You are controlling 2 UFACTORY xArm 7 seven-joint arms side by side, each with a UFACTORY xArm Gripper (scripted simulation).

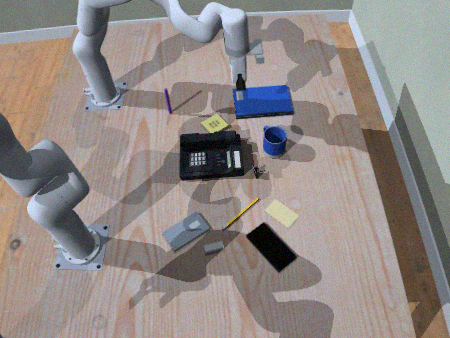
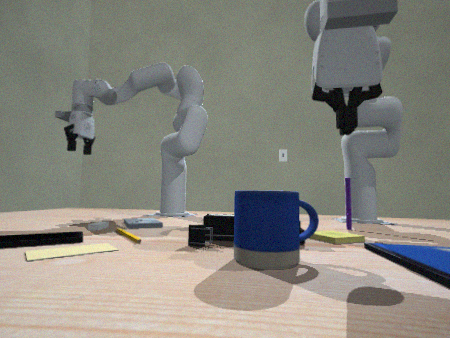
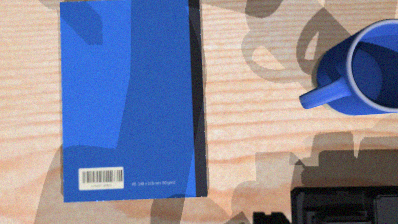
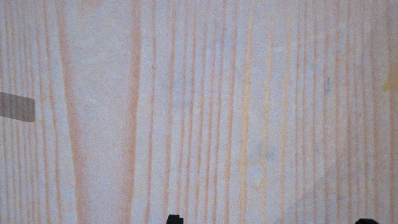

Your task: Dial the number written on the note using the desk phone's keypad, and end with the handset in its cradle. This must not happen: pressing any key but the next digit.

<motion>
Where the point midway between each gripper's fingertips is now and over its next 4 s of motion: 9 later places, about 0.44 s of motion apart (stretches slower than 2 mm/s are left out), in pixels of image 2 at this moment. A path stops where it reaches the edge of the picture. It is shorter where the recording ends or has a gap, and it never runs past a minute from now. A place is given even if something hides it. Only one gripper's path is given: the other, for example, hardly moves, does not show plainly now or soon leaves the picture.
My left gripper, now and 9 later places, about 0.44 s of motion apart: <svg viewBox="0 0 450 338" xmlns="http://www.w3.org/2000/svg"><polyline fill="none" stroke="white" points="347,132 346,132 340,130 280,141 248,145 245,148 245,163 245,175 245,179 245,192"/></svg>
</motion>
